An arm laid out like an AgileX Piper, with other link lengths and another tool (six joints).
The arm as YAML. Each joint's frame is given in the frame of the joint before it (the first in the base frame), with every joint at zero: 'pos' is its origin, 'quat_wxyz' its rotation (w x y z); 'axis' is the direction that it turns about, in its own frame. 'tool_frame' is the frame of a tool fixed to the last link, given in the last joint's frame.
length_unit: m
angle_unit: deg
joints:
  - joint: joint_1
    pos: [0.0, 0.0, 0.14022]
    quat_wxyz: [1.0, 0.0, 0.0, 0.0]
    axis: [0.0, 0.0, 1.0]
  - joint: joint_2
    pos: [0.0, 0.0, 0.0]
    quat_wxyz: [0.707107, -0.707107, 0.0, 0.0]
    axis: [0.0, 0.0, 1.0]
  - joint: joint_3
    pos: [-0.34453, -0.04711, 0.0]
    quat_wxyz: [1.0, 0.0, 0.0, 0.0]
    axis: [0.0, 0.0, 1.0]
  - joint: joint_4
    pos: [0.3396, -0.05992, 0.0]
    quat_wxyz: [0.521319, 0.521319, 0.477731, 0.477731]
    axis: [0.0, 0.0, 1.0]
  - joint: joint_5
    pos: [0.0, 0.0, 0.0]
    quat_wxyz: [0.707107, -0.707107, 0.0, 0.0]
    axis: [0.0, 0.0, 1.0]
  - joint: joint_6
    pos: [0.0, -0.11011, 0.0]
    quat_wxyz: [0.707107, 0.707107, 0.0, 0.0]
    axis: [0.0, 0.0, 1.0]
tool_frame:
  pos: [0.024, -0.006, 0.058]
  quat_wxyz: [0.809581, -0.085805, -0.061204, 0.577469]
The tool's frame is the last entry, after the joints.
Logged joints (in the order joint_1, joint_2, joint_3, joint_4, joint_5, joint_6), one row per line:
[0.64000 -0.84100 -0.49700 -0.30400 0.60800 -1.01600]
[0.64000 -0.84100 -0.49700 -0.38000 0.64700 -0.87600]
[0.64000 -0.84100 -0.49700 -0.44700 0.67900 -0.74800]
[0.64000 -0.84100 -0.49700 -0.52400 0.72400 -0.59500]
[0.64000 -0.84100 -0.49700 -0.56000 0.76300 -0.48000]
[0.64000 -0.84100 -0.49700 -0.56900 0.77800 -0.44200]
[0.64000 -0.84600 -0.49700 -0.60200 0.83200 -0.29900]
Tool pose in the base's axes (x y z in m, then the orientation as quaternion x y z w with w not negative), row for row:
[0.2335 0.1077 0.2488 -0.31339 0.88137 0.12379 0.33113]
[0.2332 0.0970 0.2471 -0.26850 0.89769 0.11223 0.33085]
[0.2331 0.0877 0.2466 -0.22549 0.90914 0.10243 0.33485]
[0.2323 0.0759 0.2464 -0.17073 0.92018 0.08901 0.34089]
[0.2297 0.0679 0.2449 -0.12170 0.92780 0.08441 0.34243]
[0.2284 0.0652 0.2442 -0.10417 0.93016 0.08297 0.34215]
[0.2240 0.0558 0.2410 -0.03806 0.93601 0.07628 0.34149]
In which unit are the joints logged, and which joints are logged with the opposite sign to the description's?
The joints are logged in radians. Opposite sign: joint_2.
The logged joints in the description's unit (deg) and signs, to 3 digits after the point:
[36.669 48.186 -28.476 -17.418 34.836 -58.213]
[36.669 48.186 -28.476 -21.772 37.070 -50.191]
[36.669 48.186 -28.476 -25.611 38.904 -42.857]
[36.669 48.186 -28.476 -30.023 41.482 -34.091]
[36.669 48.186 -28.476 -32.086 43.717 -27.502]
[36.669 48.186 -28.476 -32.601 44.576 -25.325]
[36.669 48.472 -28.476 -34.492 47.670 -17.131]

